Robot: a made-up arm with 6 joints. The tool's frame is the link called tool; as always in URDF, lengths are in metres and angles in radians.
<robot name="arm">
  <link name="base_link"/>
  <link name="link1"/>
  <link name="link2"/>
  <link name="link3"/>
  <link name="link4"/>
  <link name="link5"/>
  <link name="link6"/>
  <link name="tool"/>
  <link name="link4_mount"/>
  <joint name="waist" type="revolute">
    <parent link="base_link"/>
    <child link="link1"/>
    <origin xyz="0 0 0.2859" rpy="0 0 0"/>
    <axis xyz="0 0 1"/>
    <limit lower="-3.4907" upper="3.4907" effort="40" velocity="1.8"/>
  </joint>
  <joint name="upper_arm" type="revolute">
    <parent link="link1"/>
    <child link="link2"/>
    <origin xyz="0 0 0" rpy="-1.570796 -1.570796 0"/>
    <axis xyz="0 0 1"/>
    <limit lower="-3.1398" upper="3.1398" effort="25" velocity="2.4"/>
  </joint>
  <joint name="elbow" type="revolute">
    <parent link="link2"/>
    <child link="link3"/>
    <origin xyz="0.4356 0 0" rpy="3.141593 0 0"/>
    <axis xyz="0 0 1"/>
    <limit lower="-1.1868" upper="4.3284" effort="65" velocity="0.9"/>
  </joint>
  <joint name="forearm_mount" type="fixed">
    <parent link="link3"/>
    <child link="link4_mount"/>
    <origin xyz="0 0 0" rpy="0 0 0"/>
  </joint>
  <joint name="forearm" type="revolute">
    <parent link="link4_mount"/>
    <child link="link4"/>
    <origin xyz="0 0 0" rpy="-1.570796 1.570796 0"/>
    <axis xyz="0 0 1"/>
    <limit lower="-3.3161" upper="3.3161" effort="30" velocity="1.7"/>
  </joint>
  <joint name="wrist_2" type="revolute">
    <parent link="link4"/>
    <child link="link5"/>
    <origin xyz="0 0 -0.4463" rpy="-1.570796 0 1.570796"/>
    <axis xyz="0 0 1"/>
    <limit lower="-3.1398" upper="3.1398" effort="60" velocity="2.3"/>
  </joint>
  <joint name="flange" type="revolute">
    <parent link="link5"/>
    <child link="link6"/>
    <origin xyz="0 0 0.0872" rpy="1.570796 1.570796 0"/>
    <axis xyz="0 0 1"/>
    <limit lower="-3.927" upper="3.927" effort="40" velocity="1.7"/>
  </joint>
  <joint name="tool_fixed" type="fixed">
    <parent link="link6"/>
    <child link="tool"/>
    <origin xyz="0 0 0" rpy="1.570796 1.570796 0"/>
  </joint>
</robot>
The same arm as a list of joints. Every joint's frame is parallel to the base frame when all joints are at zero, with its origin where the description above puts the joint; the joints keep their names.
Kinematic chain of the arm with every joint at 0, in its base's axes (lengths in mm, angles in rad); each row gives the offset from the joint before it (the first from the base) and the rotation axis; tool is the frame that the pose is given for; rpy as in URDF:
waist: xyz 0.0 0.0 285.9 axis +z
upper_arm: xyz 0.0 0.0 0.0 axis +y
elbow: xyz 0.0 0.0 435.6 axis -y
forearm: xyz 0.0 0.0 0.0 axis -x
wrist_2: xyz 446.3 0.0 0.0 axis -y
flange: xyz 0.0 -87.2 0.0 axis -x
tool: xyz 0.0 0.0 0.0 rpy 0.0000 0.0000 0.0000
Joint limits (rad, base to tool): -3.4907..3.4907 -3.1398..3.1398 -1.1868..4.3284 -3.3161..3.3161 -3.1398..3.1398 -3.9270..3.9270

